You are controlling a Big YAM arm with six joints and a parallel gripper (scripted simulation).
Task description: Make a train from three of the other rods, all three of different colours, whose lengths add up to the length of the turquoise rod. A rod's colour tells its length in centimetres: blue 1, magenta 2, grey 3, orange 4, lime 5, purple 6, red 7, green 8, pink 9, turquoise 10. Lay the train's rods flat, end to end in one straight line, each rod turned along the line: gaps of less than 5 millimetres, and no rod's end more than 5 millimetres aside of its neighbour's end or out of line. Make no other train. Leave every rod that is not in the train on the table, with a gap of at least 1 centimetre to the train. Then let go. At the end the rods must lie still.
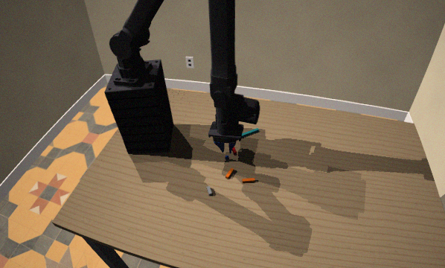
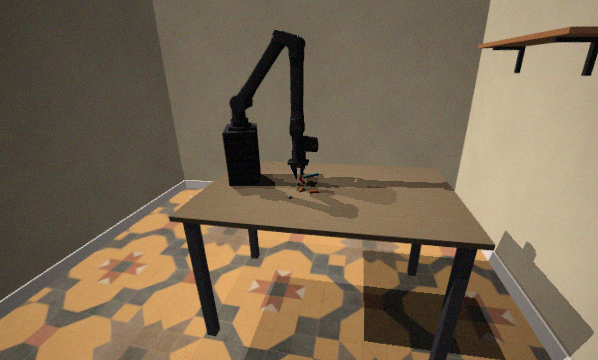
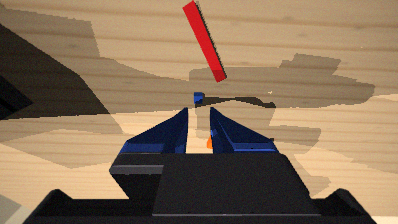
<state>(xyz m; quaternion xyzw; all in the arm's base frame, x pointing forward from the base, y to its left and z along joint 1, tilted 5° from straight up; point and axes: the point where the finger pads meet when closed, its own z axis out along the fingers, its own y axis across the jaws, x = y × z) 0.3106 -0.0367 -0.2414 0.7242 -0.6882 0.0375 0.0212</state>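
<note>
My hand is 40 mm above the blue rod. From my hand the other things lie so: grey rod 150 mm to the right, 40 mm below, 20 mm behind; then red rod 60 mm to the left, 40 mm below; then turquoise rod 130 mm to the left, 40 mm below, 40 mm ahead.
</note>
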